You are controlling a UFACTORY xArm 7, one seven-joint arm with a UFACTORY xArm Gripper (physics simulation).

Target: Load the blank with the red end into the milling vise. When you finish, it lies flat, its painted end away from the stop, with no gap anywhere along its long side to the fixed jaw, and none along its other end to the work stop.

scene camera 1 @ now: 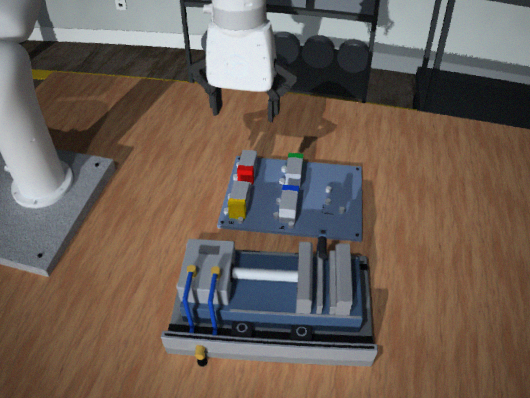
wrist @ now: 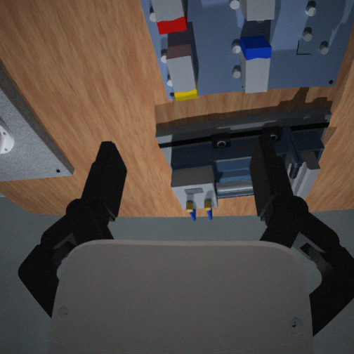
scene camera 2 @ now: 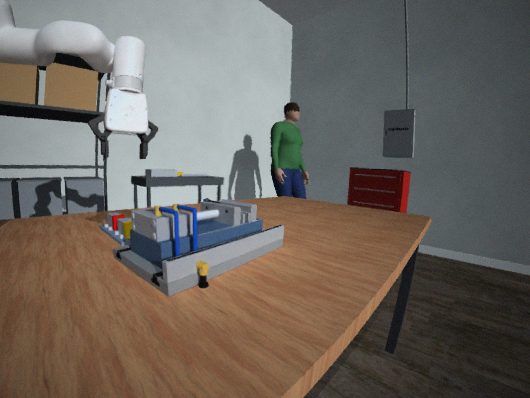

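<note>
The blank with the red end point(scene camera 1: 248, 159) point(scene camera 2: 118, 222) point(wrist: 168, 10) lies on the blue plate point(scene camera 1: 350, 200) point(wrist: 215, 20), in its far left part in scene camera 1, red end toward the vise. The milling vise point(scene camera 1: 265, 295) point(scene camera 2: 150, 248) point(wrist: 192, 160) stands in front of the plate. Two upright grey jaws point(scene camera 1: 305, 280) point(scene camera 1: 343, 280) stand apart at its right, with a thin grey strip between them. A dark rod point(scene camera 1: 322, 247) reaches in at their far end. My gripper point(scene camera 1: 243, 116) point(scene camera 2: 124, 155) point(wrist: 184, 152) is open and empty, high above the table behind the plate.
Blanks with yellow point(scene camera 1: 237, 207) point(wrist: 185, 94), blue point(scene camera 1: 289, 204) point(wrist: 256, 47) and green point(scene camera 1: 295, 156) ends share the plate with small pegs. Blue hoses point(scene camera 1: 212, 305) rise on the vise's left block. The robot's base plate point(scene camera 1: 75, 200) is at left. A person point(scene camera 2: 287, 145) stands beyond the table.
</note>
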